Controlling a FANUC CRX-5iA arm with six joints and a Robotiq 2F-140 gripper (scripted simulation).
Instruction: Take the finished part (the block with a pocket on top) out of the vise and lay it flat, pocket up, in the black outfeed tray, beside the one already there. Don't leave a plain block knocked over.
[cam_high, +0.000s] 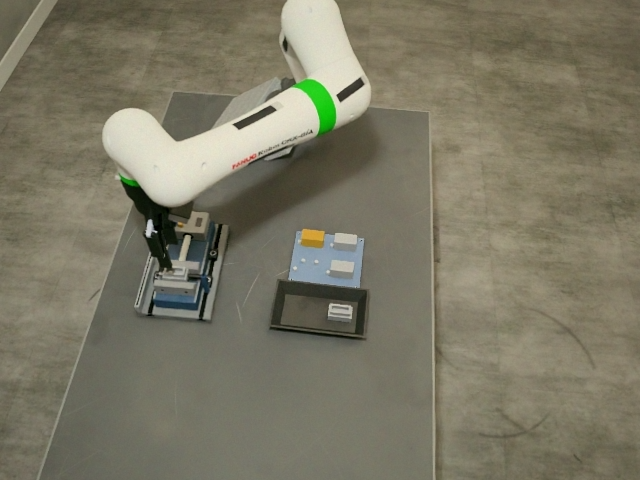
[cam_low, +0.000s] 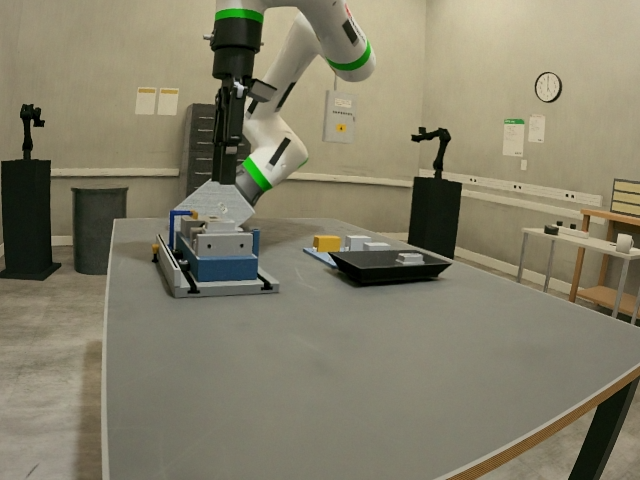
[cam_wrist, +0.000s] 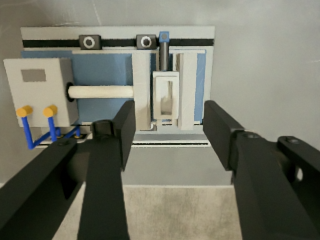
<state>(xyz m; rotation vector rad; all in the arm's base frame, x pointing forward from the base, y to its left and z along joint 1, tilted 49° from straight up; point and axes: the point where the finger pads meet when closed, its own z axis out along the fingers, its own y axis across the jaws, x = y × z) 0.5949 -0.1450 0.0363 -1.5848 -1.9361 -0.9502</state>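
My hand is 110 mm above the pocketed block. From my hand the other things lie so: orange block (280 mm to the left, 260 mm behind, 190 mm below); light blue plate (330 mm to the left, 220 mm behind, 210 mm below); screw rod (140 mm below, 80 mm behind, 20 mm to the right).
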